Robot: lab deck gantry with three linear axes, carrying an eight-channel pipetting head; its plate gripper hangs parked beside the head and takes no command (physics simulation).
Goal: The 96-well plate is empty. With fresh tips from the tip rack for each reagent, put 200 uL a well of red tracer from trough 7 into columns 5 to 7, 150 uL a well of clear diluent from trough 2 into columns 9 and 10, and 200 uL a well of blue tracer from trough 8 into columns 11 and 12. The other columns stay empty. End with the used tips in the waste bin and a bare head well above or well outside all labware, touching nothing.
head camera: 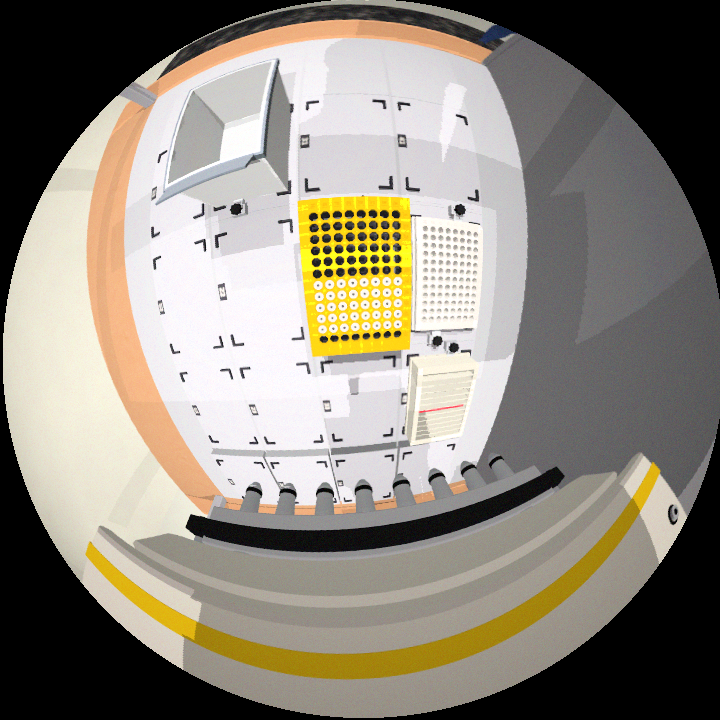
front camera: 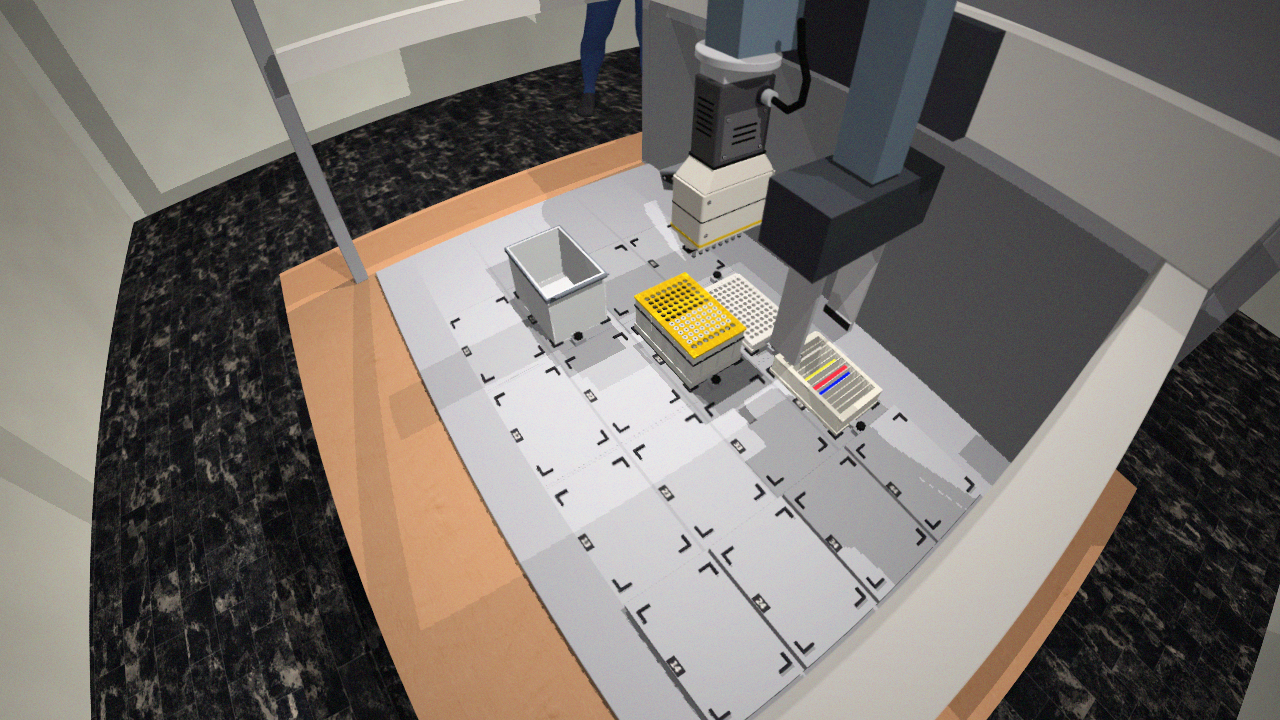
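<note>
The pipetting head (front camera: 721,201) (head camera: 362,604) hangs above the deck, its row of nozzles (front camera: 717,246) (head camera: 363,493) bare. The parked plate gripper (front camera: 816,331) hangs beside it in the front view, fingers apart, nothing seen between them. The yellow tip rack (front camera: 689,315) (head camera: 305,268) has several rows of white tips; the far rows and the nearest end row are dark, empty holes. The white 96-well plate (front camera: 744,308) (head camera: 447,275) stands beside it, with no colour visible in its wells. The trough rack (front camera: 845,416) (head camera: 443,366) shows yellow, red and blue strips in the front view.
The open grey waste bin (front camera: 572,308) (head camera: 275,171) stands left of the tip rack; no tips are visible in the part of its inside that shows. Small black knobs stand by the labware. A dark back wall (front camera: 984,331) (head camera: 591,302) rises beyond the plate and trough rack.
</note>
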